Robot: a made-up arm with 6 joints. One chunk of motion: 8 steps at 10 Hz.
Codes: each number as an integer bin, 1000 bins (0 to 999) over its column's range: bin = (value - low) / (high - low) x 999, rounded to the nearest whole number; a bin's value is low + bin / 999 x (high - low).
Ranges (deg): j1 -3..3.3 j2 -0.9..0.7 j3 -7.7..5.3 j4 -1..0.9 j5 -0.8..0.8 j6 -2..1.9
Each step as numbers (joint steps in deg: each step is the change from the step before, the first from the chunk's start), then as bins.
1 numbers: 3.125 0.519 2.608 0.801 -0.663 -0.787
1 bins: 971 886 792 947 86 311
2 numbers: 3.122 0.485 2.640 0.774 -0.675 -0.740
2 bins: 971 865 795 933 78 323
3 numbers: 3.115 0.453 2.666 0.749 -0.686 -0.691
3 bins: 970 845 797 920 71 335
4 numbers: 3.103 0.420 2.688 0.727 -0.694 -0.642
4 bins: 968 824 798 908 66 348
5 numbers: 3.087 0.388 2.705 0.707 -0.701 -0.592
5 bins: 965 804 800 898 62 361
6 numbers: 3.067 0.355 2.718 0.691 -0.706 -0.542
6 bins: 962 784 801 889 59 373
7 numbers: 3.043 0.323 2.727 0.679 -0.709 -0.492
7 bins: 958 764 801 883 57 386
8 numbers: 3.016 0.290 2.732 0.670 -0.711 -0.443
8 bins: 954 743 802 878 56 399
